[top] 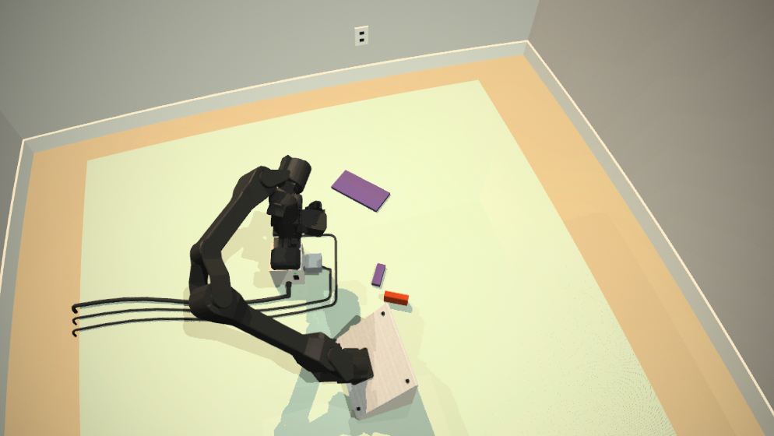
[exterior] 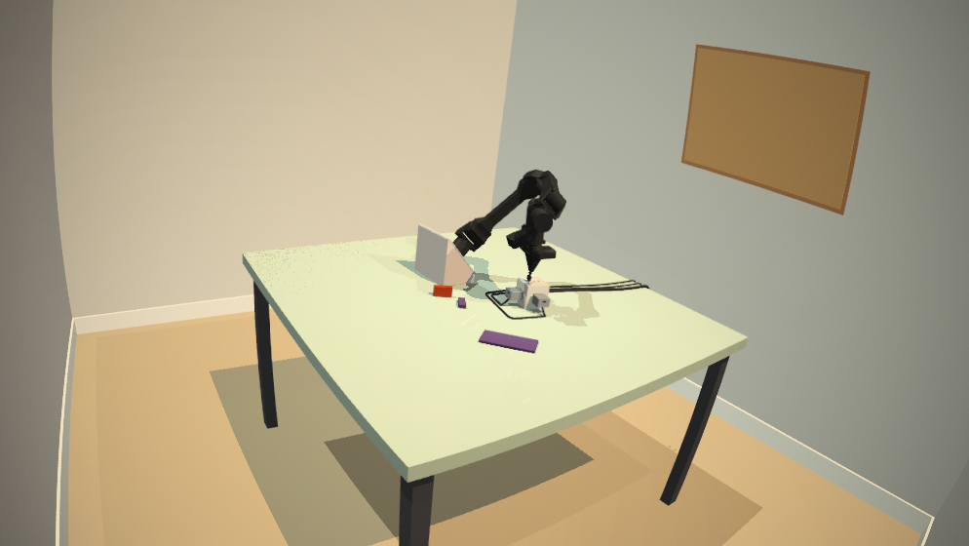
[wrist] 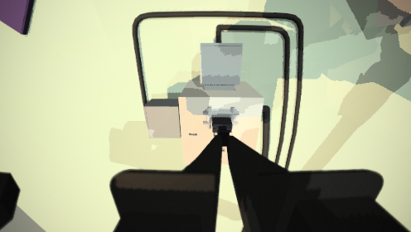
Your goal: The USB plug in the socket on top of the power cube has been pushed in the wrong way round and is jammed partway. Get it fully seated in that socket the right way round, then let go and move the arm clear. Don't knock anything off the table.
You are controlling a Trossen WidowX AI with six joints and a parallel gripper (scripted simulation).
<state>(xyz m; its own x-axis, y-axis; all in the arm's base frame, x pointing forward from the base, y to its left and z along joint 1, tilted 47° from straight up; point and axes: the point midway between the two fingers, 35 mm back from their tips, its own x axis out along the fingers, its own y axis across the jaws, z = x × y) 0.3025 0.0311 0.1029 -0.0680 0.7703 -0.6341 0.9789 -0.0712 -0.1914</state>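
The black USB plug lies 2 cm below my gripper tip. The rest, counted from my gripper tip: orange block: 22 cm to the right, 14 cm behind, 9 cm below; then USB socket: 4 cm below; then purple slab: 21 cm to the right, 21 cm ahead, 11 cm below.
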